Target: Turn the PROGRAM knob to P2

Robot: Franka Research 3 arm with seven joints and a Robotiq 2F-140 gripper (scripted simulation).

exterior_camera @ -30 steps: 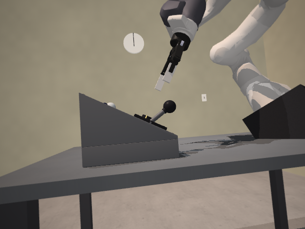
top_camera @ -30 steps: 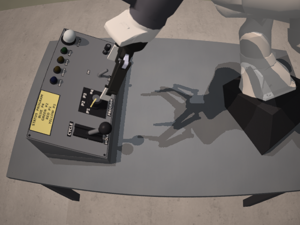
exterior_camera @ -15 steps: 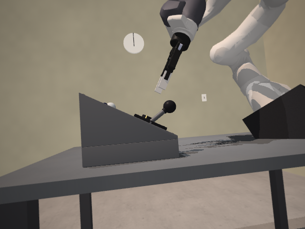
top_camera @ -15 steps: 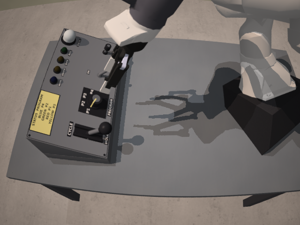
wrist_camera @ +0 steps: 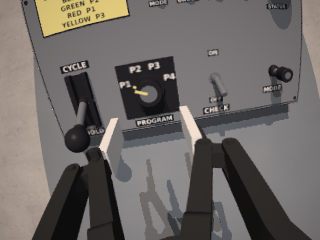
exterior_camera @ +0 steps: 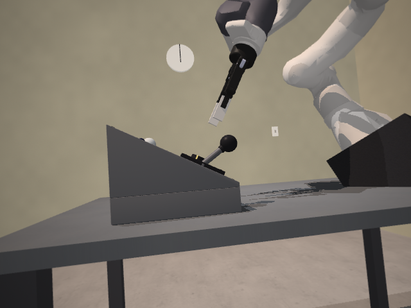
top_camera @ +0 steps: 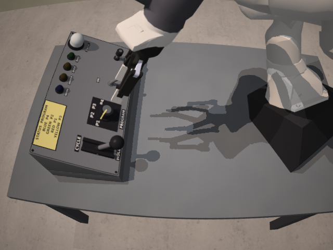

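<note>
My hand is 15 cm above the grey sloped console, 9 cm short of it and 7 cm to the left of it. From my hand the other things lie so: small black mode knob (25 cm to the right, 13 cm below, 3 cm ahead); check toggle (14 cm below, 13 cm to the right, 5 cm ahead); black ball lever (12 cm below, 11 cm to the left, 6 cm ahead).
</note>
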